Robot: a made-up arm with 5 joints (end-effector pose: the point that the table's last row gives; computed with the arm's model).
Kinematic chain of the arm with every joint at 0, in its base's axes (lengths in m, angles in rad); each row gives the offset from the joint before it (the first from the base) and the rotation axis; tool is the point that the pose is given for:
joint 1: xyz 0 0 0.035 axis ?
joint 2: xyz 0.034 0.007 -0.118 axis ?
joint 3: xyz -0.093 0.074 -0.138 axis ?
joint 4: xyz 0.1 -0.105 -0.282 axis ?
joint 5: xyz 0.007 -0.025 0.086 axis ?
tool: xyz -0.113 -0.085 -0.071
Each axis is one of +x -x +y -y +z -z.
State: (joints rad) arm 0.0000 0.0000 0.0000 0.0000 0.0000
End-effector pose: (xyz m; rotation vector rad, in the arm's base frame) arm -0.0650 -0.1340 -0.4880 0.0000 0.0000 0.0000
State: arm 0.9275 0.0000 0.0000 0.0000 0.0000
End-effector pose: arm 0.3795 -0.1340 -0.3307 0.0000 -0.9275 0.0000
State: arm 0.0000 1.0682 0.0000 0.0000 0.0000
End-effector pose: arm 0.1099 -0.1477 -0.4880 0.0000 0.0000 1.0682
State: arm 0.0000 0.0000 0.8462 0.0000 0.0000
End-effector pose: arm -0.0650 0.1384 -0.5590 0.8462 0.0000 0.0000
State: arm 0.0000 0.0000 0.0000 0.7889 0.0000
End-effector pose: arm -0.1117 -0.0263 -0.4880 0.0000 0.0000 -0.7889
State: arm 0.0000 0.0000 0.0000 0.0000 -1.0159
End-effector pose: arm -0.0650 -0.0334 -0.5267 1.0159 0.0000 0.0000
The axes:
joint 1: -y
joint 2: +z
joint 3: +x
joint 4: -z
joint 5: -x

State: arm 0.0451 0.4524 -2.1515 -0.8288 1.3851
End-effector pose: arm -0.0004 0.1137 0.0634 2.4800 0.1320 -0.8210
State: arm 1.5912 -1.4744 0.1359 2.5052 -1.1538
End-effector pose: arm 0.5596 -0.0814 0.1583 -1.0181 0.1445 1.5563
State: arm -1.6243 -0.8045 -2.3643 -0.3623 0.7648
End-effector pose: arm 0.0617 0.1316 -0.0683 1.3241 -1.0118 -1.8274
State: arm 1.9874 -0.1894 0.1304 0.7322 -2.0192
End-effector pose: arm 0.4356 0.1362 0.2685 -1.9223 1.6604 -1.5743
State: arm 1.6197 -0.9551 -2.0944 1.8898 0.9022
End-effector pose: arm 0.2061 0.0228 -0.0484 0.1514 -0.2740 2.5449
